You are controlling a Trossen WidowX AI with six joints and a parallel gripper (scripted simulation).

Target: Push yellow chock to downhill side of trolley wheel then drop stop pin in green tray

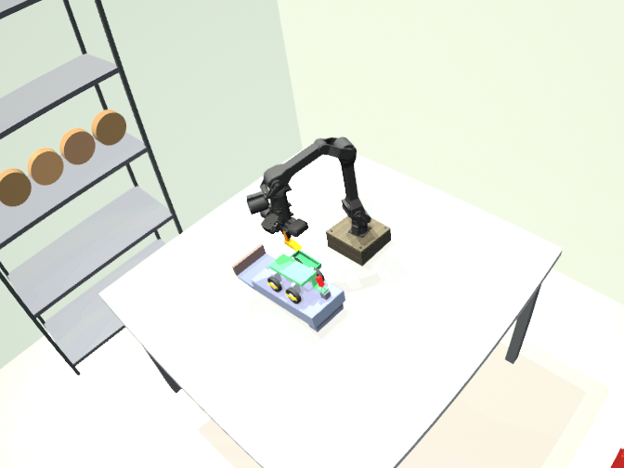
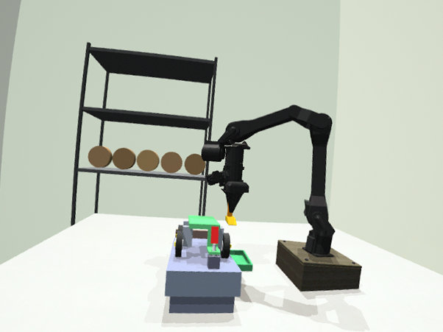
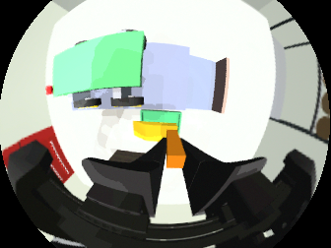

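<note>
The red-headed stop pin lies 220 mm to the left of my gripper tip, 120 mm ahead of it and 30 mm below it. Round my gripper tip: trolley 120 mm ahead, 110 mm to the left, 40 mm below; then green tray 160 mm below, 30 mm to the left, 20 mm behind; then yellow chock 20 mm to the left, 10 mm below, 10 mm ahead.
</note>
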